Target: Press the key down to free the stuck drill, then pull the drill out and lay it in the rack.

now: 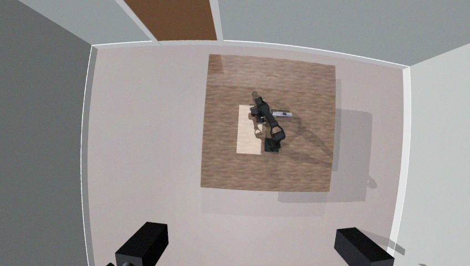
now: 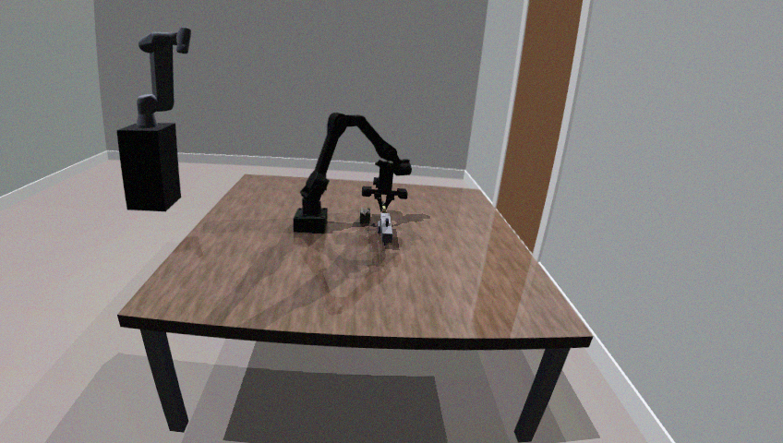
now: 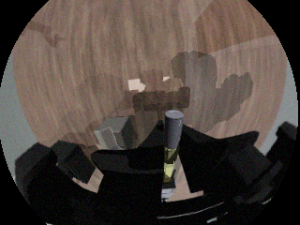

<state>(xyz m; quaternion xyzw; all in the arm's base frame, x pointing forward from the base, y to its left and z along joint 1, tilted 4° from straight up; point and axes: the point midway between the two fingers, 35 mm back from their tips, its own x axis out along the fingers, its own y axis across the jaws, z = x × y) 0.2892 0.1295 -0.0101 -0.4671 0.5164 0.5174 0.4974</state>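
The grey slatted rack lies 8 cm behind my gripper tip, 3 cm to the right of it and 1 cm below it. The rest, counted from my gripper tip: drill 4 cm to the right, 3 cm above.
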